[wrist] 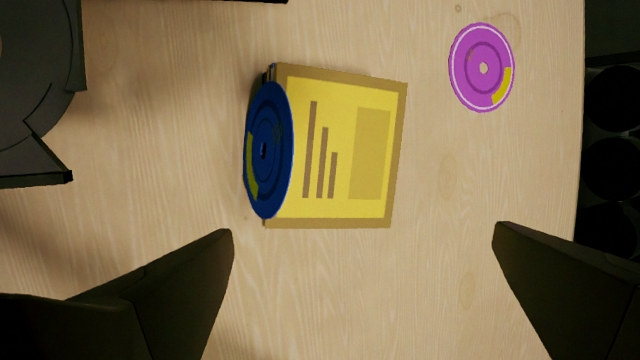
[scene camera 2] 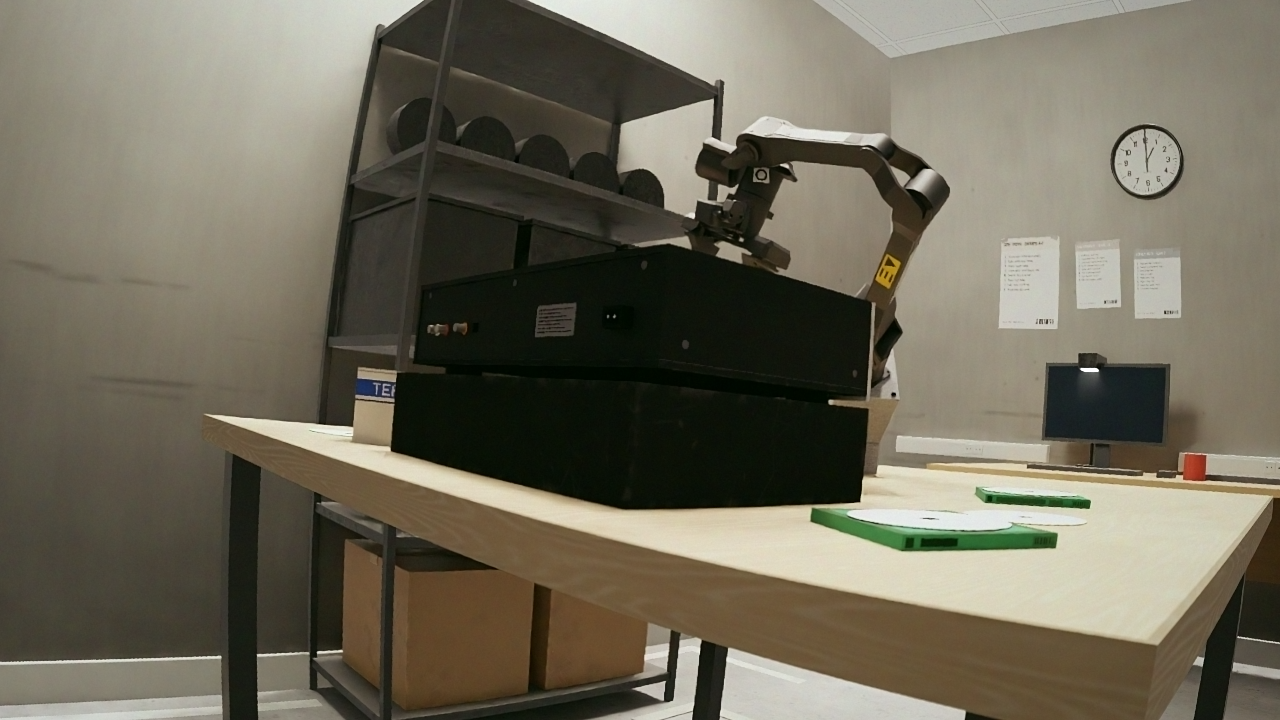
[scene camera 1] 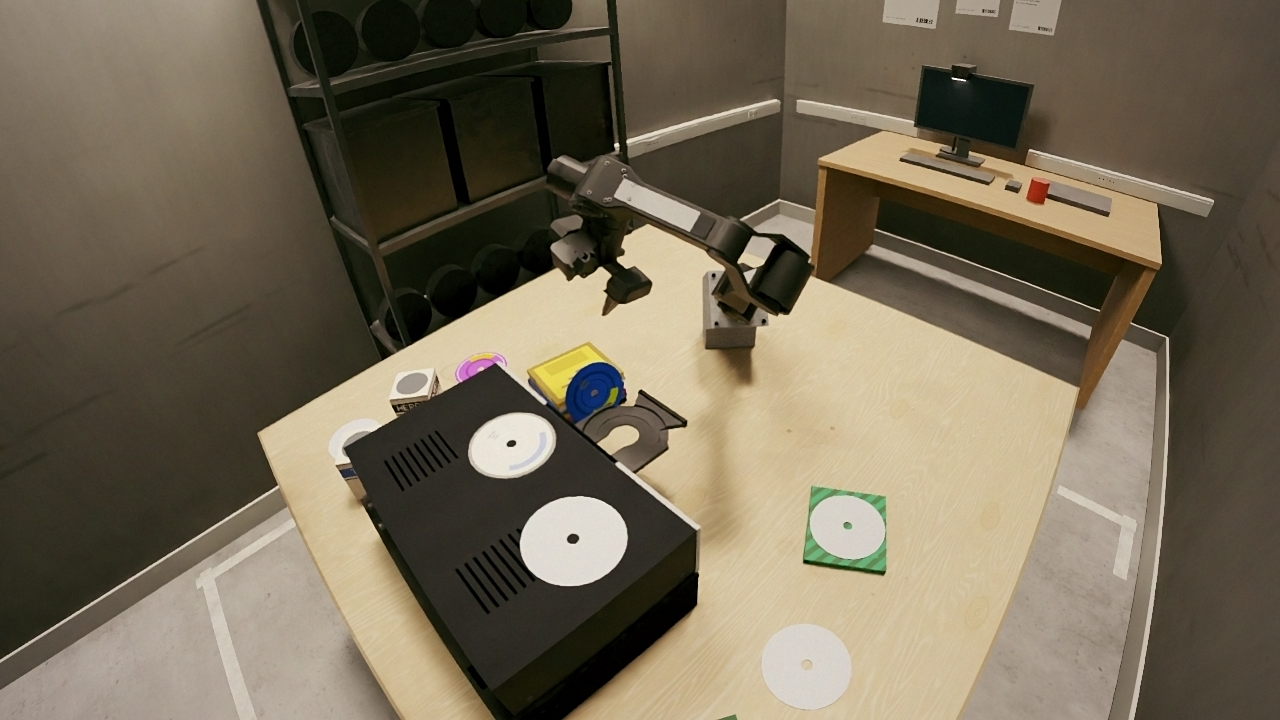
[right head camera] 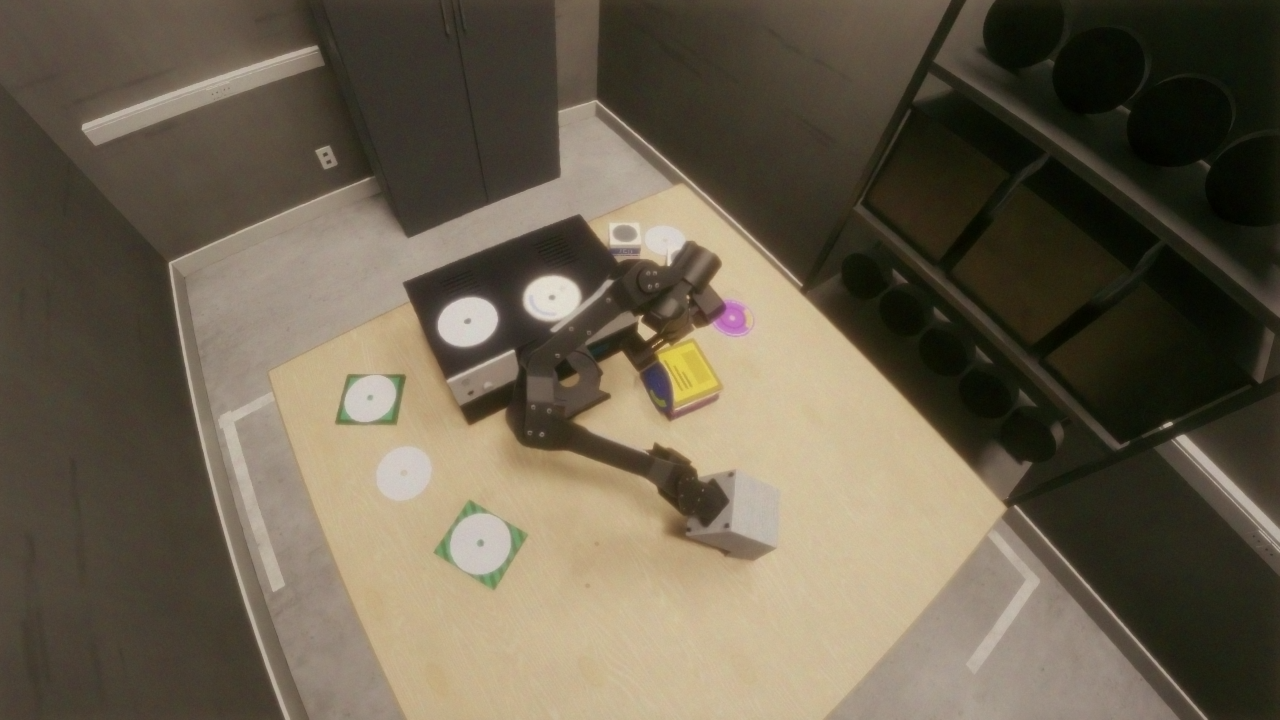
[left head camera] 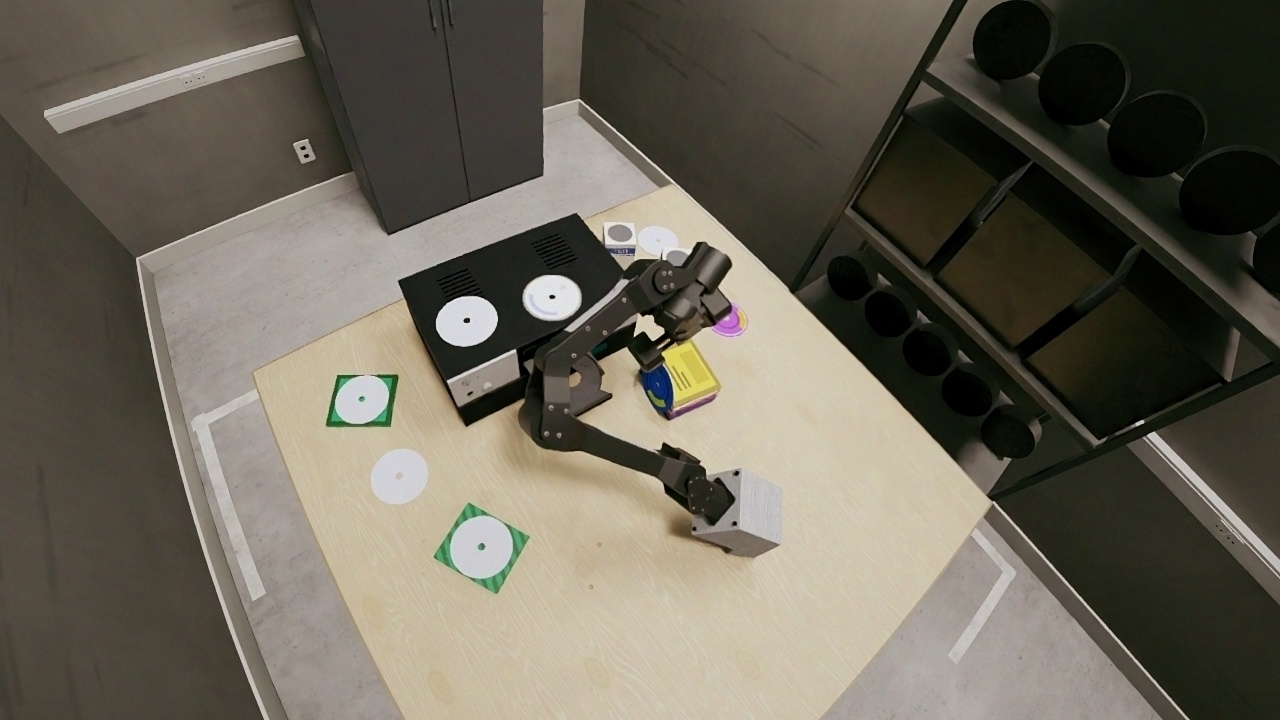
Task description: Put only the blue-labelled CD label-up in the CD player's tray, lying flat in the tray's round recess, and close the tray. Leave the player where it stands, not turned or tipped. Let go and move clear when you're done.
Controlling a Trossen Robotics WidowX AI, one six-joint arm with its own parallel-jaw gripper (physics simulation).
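Places are measured from the arm's base along level axes (x back, y down, z right), in centimetres.
Where they show: gripper, fingertip midpoint: [wrist: 364, 238] [scene camera 1: 586, 297] [right head camera: 675, 340] [left head camera: 679, 340]; arm's base, link origin: [scene camera 1: 738, 298] [right head camera: 710, 502] [left head camera: 716, 501].
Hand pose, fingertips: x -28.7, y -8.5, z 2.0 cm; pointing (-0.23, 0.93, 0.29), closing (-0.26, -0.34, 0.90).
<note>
Things, the pixels of their centre, and the offset from my fingertips. "spot": a spot on its surface instead.
- blue-labelled CD, surface spot: [scene camera 1: 595, 391] [left head camera: 659, 386] spot: dy +19.6, dx -0.9, dz -0.1 cm
- yellow top, surface spot: [wrist: 372, 150] [scene camera 1: 563, 363] [right head camera: 696, 364] [left head camera: 694, 364] spot: dy +18.3, dx -3.5, dz +9.1 cm
- purple disc, body centre: [wrist: 483, 68] [scene camera 1: 480, 368] [right head camera: 732, 317] [left head camera: 726, 318] dy +25.5, dx -18.2, dz +26.4 cm
- loose white disc, body centre: [scene camera 2: 1024, 517] [scene camera 1: 806, 665] [left head camera: 399, 476] [right head camera: 403, 473] dy +25.5, dx +2.9, dz -58.0 cm
The blue-labelled CD [left head camera: 657, 385] [right head camera: 657, 385] [scene camera 1: 595, 391] [wrist: 267, 150] leans tilted against the side of a stack of cases with a yellow top [left head camera: 691, 368] [right head camera: 693, 368] [scene camera 1: 556, 367] [wrist: 372, 150], its label showing. The black CD player [left head camera: 503, 259] [scene camera 1: 429, 532] [scene camera 2: 716, 313] sits on a black block. Its dark tray [scene camera 1: 657, 429] [wrist: 40, 100] is out, close beside the blue CD; the arm partly hides it in the head views. My gripper [wrist: 364, 238] [scene camera 2: 735, 257] is open and empty, above the table near the case stack. The fingers are partly hidden in the head views.
Two pale discs [left head camera: 466, 320] [left head camera: 552, 297] lie on the player. A purple disc [left head camera: 729, 319] [wrist: 481, 67] lies beyond the case stack. Small boxes [left head camera: 619, 240] stand near the player. Green cases [left head camera: 338, 411] [left head camera: 494, 580] with white discs, and a loose white disc [left head camera: 400, 476], lie on the table.
</note>
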